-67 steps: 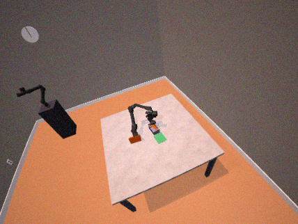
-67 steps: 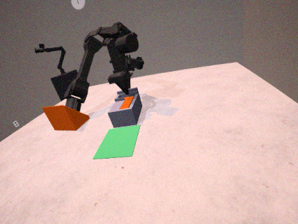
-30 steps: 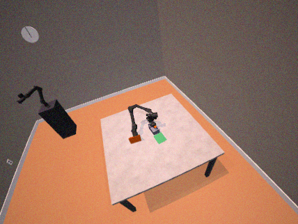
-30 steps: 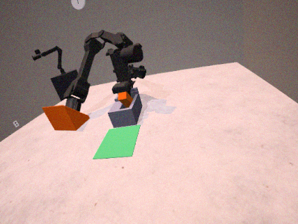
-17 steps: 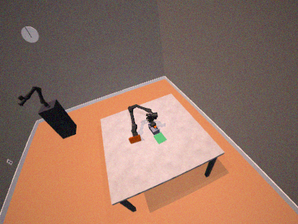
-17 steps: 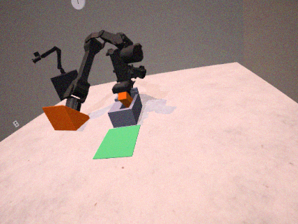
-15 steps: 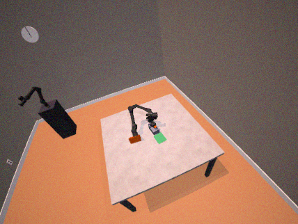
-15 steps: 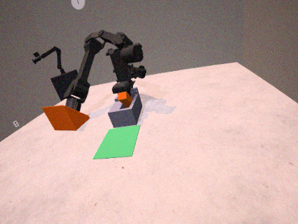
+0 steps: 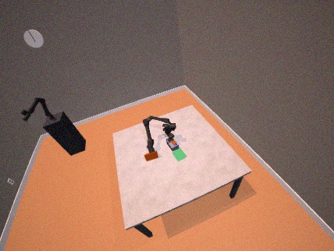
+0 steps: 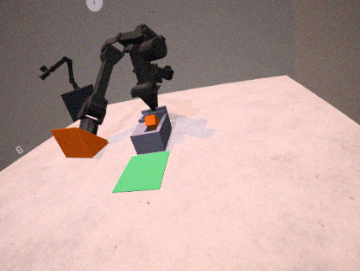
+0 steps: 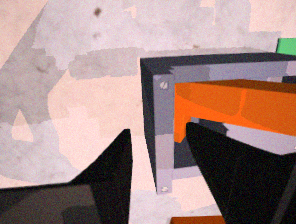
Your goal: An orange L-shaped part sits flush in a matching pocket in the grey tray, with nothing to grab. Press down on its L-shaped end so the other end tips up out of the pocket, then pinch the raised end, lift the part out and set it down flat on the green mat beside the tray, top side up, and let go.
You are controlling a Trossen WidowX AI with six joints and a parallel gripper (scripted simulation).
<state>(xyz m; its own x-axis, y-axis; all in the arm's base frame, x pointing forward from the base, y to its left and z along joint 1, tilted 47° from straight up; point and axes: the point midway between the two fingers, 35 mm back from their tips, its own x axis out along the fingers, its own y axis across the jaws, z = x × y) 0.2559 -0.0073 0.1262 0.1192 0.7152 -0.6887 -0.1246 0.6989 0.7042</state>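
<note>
The orange L-shaped part lies 5 cm to the right of my gripper tip and 4 cm below it. Also, from my gripper tip: green mat 23 cm to the right, 10 cm below, 2 cm ahead.
</note>
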